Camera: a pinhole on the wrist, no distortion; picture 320 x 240 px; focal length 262.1 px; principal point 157.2 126.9 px. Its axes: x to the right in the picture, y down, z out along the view. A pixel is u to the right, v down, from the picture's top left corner.
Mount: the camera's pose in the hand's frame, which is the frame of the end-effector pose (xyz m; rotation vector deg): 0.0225 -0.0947 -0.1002 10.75 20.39 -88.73
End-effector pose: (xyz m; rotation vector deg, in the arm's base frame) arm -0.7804 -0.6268 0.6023 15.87 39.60 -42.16
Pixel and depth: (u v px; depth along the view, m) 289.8 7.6 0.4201
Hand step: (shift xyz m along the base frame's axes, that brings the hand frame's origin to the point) -0.2596 -0.3616 0.2650
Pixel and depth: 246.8 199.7 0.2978
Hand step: -0.0648 -0.3404 0.0123
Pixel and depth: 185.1 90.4 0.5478
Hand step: -0.0409 -0.4282 0.2976
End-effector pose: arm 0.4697 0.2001 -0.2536 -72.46 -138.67 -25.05
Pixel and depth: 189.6 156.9 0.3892
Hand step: -0.3255 0.0337 -0.1915
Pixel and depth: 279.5 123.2 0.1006
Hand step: -0.1560 -0.0822 0.0165
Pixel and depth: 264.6 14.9 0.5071
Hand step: -0.3718 -0.2158 -0.3995
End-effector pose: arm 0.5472 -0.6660 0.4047 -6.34 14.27 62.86
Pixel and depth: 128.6 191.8 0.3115
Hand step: 0.2337 0.0802 0.1487
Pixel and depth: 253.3 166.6 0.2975
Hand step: 0.3261 -0.0221 0.0969
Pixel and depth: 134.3 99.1 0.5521
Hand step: 0.2851 0.0048 0.4098
